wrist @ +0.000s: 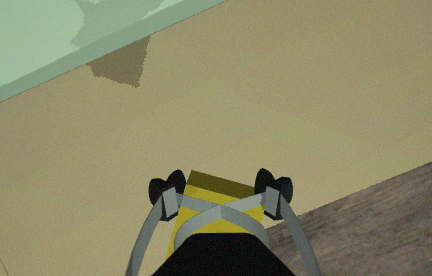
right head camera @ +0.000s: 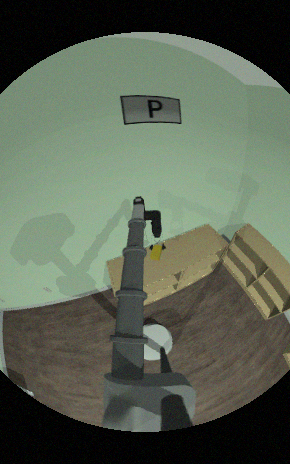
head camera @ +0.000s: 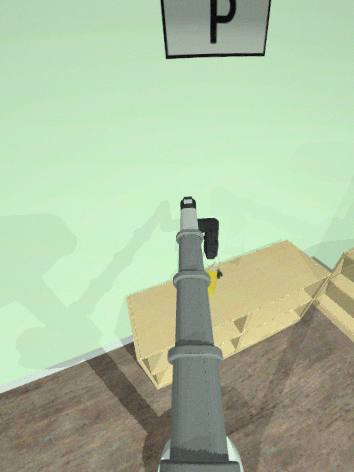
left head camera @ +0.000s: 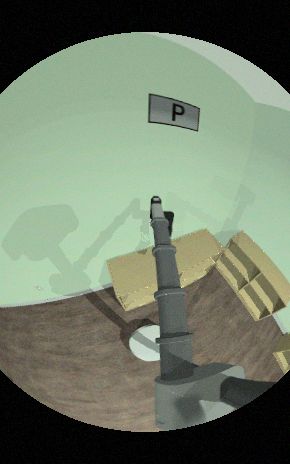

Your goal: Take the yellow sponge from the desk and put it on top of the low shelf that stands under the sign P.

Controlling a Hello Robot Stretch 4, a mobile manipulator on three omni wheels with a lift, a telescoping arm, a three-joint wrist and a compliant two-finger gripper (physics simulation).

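Pixels of known places: gripper, fingertip midpoint: (wrist: 220, 185); robot's base, origin of the base link: (right head camera: 152, 340) (left head camera: 149, 341).
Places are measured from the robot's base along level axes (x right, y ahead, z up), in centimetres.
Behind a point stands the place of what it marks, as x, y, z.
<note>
The yellow sponge (head camera: 212, 283) @[9.0, 61.3, 83.0] (right head camera: 156, 252) @[8.0, 61.6, 83.1] (wrist: 220, 196) @[8.7, 68.4, 83.3] is held between the fingertips of my gripper (right head camera: 157, 247) @[8.7, 68.0, 78.5] (wrist: 220, 185) @[8.7, 68.0, 78.5], which is shut on it. In the wrist view the sponge lies slightly turned between the two black pads, and its lower part is hidden by the gripper body. The low shelf (head camera: 270, 270) @[49.9, 87.7, 58.3] (left head camera: 132, 267) @[-15.2, 64.9, 58.3] (right head camera: 195, 245) @[47.4, 84.8, 58.3] (wrist: 300, 100) @[21.9, 76.2, 58.3] stands against the wall, under the sign P (head camera: 216, 30) @[12.8, 97.7, 169.2] (left head camera: 174, 112) @[12.5, 97.6, 171.9] (right head camera: 151, 110) @[12.5, 97.6, 170.7]. The gripper and sponge are over the shelf's top; a gap below them shows no clear size. In the left head view the arm hides the sponge.
A second open-fronted shelf unit (head camera: 345, 253) @[105.9, 98.9, 58.2] (left head camera: 235, 260) @[121.2, 80.1, 31.7] (right head camera: 242, 265) @[137.5, 78.6, 5.1] stands to the right, close to the low shelf's right end. The green wall (head camera: 100, 150) @[-30.5, 79.6, 138.2] rises behind the low shelf. Brown floor (head camera: 300, 390) @[67.0, 36.3, -2.7] (wrist: 380, 225) @[71.2, 28.7, -2.7] lies in front of it.
</note>
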